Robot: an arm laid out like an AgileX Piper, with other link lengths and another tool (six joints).
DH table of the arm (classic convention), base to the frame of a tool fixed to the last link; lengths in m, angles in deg. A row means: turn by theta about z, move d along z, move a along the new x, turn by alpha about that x. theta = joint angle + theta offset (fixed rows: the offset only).
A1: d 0.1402  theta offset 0  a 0  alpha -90
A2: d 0  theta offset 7.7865  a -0.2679  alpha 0
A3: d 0  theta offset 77.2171  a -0.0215  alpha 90
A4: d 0.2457  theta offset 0  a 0  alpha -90
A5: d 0  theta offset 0  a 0  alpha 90
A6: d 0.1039  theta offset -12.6  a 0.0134  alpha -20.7
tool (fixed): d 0.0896  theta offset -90  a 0  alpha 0
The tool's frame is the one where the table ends.
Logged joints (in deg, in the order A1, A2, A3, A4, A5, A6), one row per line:
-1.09 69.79 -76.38 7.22 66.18 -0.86
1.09 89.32 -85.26 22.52 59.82 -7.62
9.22 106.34 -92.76 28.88 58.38 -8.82
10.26 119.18 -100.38 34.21 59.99 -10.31
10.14 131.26 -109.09 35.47 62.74 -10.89
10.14 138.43 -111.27 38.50 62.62 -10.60
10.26 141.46 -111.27 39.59 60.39 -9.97
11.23 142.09 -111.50 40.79 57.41 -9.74
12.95 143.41 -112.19 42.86 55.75 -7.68
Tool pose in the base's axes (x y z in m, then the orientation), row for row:
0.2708 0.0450 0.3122 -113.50 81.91 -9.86
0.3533 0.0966 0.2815 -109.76 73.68 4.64
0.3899 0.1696 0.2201 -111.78 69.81 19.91
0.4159 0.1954 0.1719 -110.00 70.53 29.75
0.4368 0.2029 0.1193 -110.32 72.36 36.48
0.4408 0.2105 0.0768 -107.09 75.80 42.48
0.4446 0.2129 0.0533 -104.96 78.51 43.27
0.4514 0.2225 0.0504 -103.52 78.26 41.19
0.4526 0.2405 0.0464 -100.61 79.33 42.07
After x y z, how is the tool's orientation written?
As a rotation vector, in degrees.
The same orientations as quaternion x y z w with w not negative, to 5 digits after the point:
-0.76087 0.54910 -0.06610 0.33942
-0.75885 0.50940 0.03208 0.40452
-0.76993 0.48084 0.13714 0.39648
-0.75560 0.48448 0.20436 0.39062
-0.74956 0.49164 0.24786 0.36744
-0.72473 0.51298 0.28748 0.35912
-0.70997 0.53106 0.29269 0.35811
-0.70534 0.53323 0.28065 0.37337
-0.68891 0.54320 0.28807 0.38386

